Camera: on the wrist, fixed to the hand. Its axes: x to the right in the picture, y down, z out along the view.
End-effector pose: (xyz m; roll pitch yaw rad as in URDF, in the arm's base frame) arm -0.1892 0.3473 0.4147 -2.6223 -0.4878 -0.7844
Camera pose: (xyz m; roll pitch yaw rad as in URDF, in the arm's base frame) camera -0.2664 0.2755 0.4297 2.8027 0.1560 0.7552
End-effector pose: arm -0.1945 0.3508 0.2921 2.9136 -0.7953 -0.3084
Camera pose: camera -0.2687 0.3041 0.3526 2.2826 0.6190 0.5591
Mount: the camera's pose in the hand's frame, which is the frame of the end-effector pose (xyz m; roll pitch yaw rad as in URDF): 0.0036 0.0840 -0.0654 0.1841 -0.6709 -1.6290
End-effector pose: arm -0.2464 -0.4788 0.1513 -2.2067 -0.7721 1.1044
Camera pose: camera -0.1447 -0.5047 0.1332 2.4943 -0.1550 2.8935
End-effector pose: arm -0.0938 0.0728 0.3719 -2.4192 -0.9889 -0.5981
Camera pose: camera -0.1475 -0.0192 0.3713 2.2998 0.0103 1.0401
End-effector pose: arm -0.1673 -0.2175 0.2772 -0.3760 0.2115 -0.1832
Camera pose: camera -0.1729 -0.1614 0.1868 -0.1891 -1.0268 -1.4858
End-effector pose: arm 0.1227 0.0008 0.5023 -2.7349 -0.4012 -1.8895
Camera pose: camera 0.0271 0.0399 0.5284 2.8861 0.2617 -0.3811
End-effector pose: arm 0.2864 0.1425 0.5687 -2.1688 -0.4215 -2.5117
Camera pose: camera 0.2133 0.2146 0.5404 2.8394 -0.2544 -0.7719
